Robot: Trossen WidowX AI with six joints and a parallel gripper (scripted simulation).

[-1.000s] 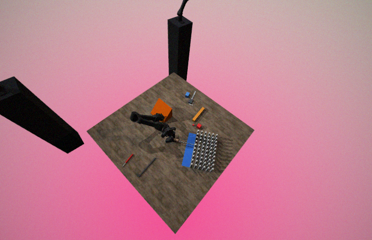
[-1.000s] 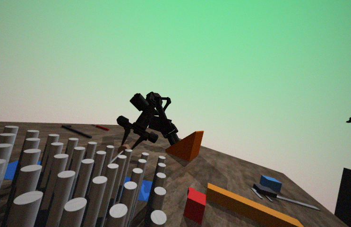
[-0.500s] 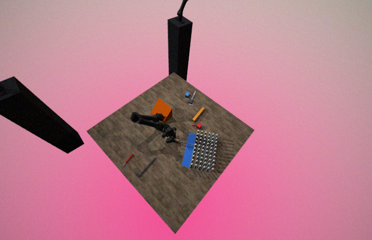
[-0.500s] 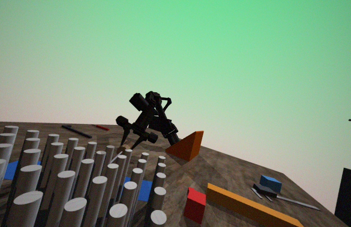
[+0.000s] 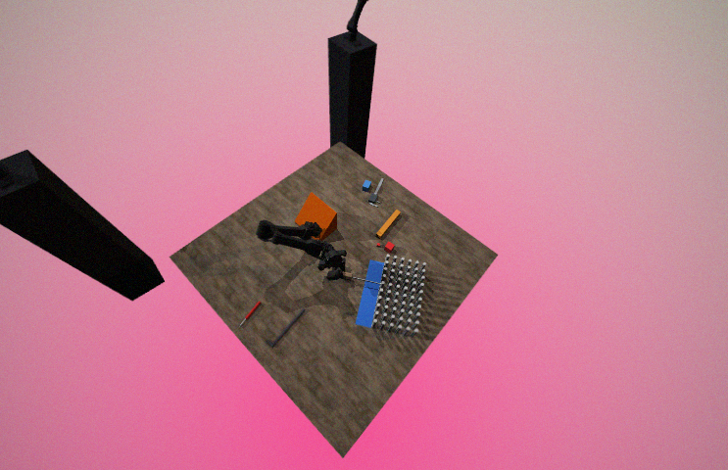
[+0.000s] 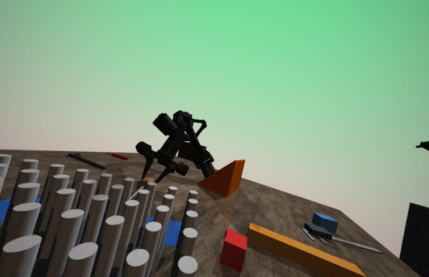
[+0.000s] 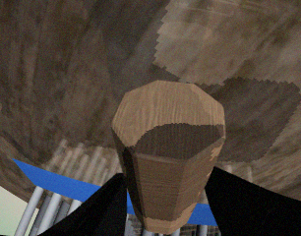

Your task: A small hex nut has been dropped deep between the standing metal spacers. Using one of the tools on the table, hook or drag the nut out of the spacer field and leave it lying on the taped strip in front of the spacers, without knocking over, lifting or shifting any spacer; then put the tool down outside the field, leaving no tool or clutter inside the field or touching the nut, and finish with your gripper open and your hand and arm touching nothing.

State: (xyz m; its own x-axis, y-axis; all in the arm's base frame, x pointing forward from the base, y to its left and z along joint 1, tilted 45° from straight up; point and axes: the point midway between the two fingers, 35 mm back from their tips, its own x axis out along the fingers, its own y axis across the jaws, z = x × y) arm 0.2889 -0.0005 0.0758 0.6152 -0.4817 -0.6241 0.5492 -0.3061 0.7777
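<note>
Right now the blue taped strip is 150 mm ahead of my gripper tip, 60 mm to the left of it and 40 mm below it. From my gripper tip the other things lie so: red cube 20 mm ahead, 310 mm to the left, 20 mm below; then red screwdriver 130 mm behind, 500 mm to the right, 30 mm below; then orange bar 100 mm behind, 420 mm to the left, 20 mm below.
</note>
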